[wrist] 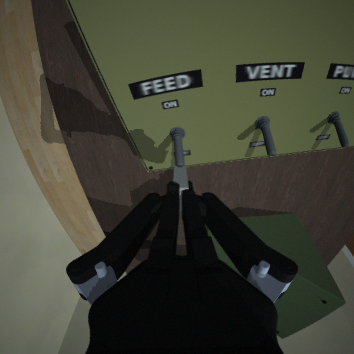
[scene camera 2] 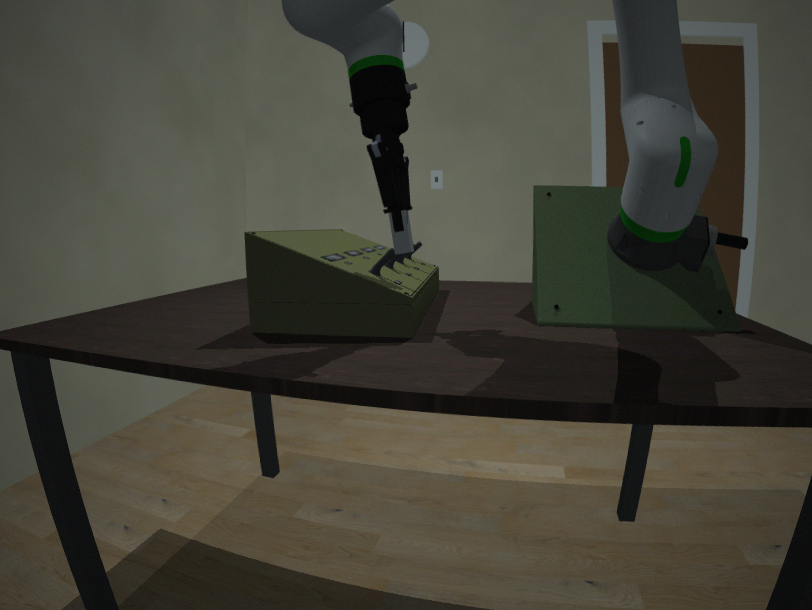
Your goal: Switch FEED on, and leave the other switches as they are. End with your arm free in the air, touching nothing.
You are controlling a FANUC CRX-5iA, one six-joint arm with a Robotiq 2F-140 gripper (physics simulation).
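Frame: origin at the arm's base, x ahead, y left, z up, level; millimetres.
Where they show: gripper, fingertip midpoint: [wrist: 179, 175] [scene camera 2: 404, 253]; arm's base at its link origin: [scene camera 2: 645, 241].
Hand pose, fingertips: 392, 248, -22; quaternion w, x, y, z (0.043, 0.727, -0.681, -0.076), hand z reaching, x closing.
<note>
Each offset is from my fingertips to the top centre of the thing, as dx, dy, dz. "pt": to the spot under its first point. Level surfaces: height alone.
The FEED switch @(+33, +4, +8) [wrist: 178, 147] [scene camera 2: 382, 265] is a dark grey toggle lever near the panel's left edge in the wrist view. Its tip points down there, away from its ON label @(pt +90, +18, -15) [wrist: 170, 104]. The VENT lever @(pt +64, -109, -7) [wrist: 267, 136] and a third lever @(pt +90, -223, -10) [wrist: 338, 130], whose name plate is cut off, also lean away from ON. The levers stand on a sloped olive console [scene camera 2: 328, 302] [wrist: 150, 40]. My gripper [scene camera 2: 403, 250] [wrist: 179, 175] is shut and empty. Its fingertips are low over the console's lower edge, right at the FEED lever's tip; whether they touch cannot be told.
The console stands on a dark wooden table @(dz -119) [scene camera 2: 479, 367] [wrist: 210, 187]. A larger green sloped box [scene camera 2: 571, 262] [wrist: 285, 250] stands to the right in the scene view, with the arm's thick grey joint [scene camera 2: 666, 157] in front of it. Square indicators @(pt +108, +39, -7) [scene camera 2: 332, 258] sit higher on the console.
</note>
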